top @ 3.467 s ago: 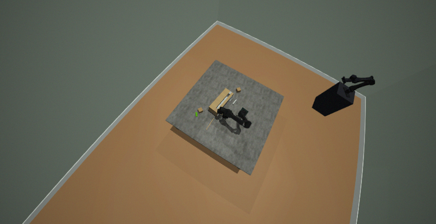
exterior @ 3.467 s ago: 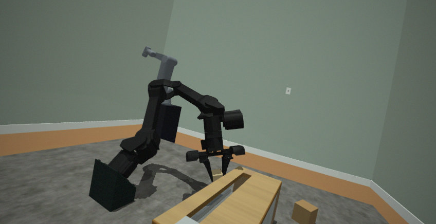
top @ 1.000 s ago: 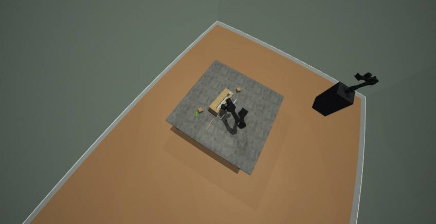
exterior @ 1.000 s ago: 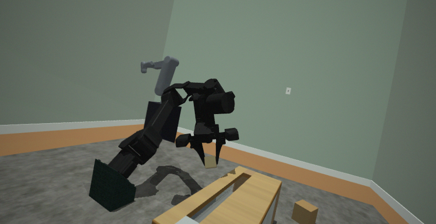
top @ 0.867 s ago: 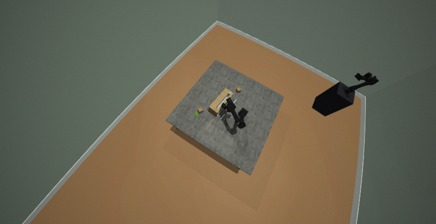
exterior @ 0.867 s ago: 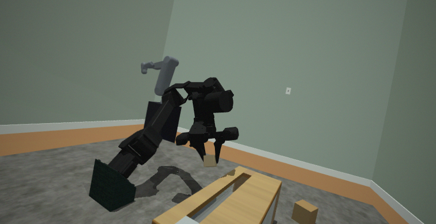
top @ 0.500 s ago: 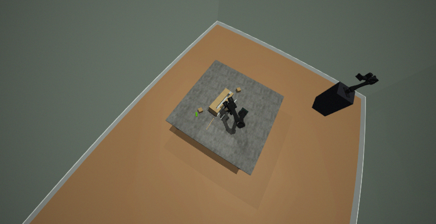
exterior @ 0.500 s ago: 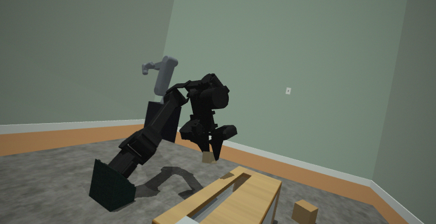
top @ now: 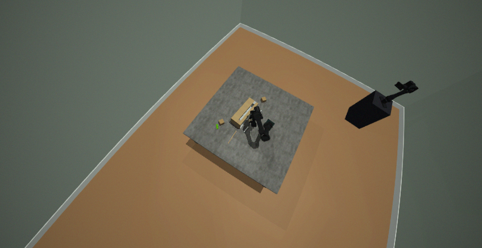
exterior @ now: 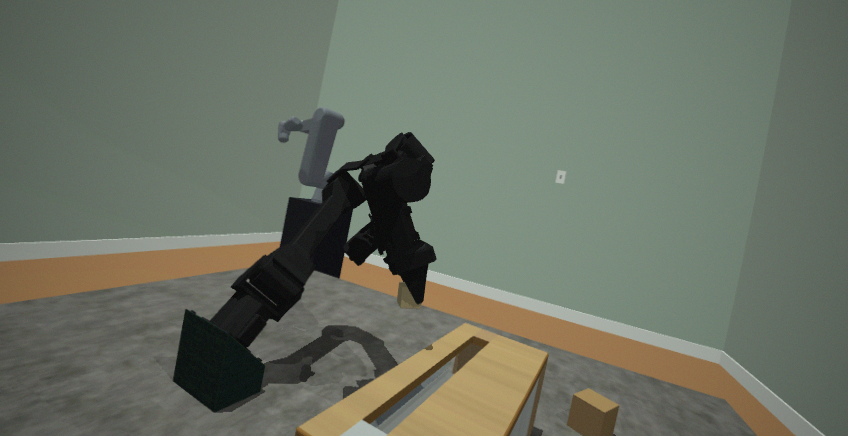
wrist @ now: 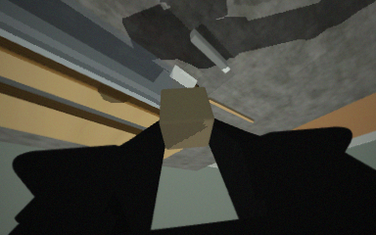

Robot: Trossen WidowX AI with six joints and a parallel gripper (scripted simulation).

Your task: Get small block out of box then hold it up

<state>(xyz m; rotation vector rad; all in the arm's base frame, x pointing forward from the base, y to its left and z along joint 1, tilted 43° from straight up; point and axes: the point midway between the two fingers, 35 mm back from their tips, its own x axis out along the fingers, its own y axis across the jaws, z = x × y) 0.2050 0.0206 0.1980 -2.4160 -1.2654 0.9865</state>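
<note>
Right now the tan block is 1 cm behind my gripper tip, 1 cm to the right of it and 1 cm above it. Also, from my gripper tip: thin stick: 6 cm ahead, 23 cm to the left, 17 cm below; wooden box: 8 cm ahead, 10 cm to the right, 11 cm below.
</note>
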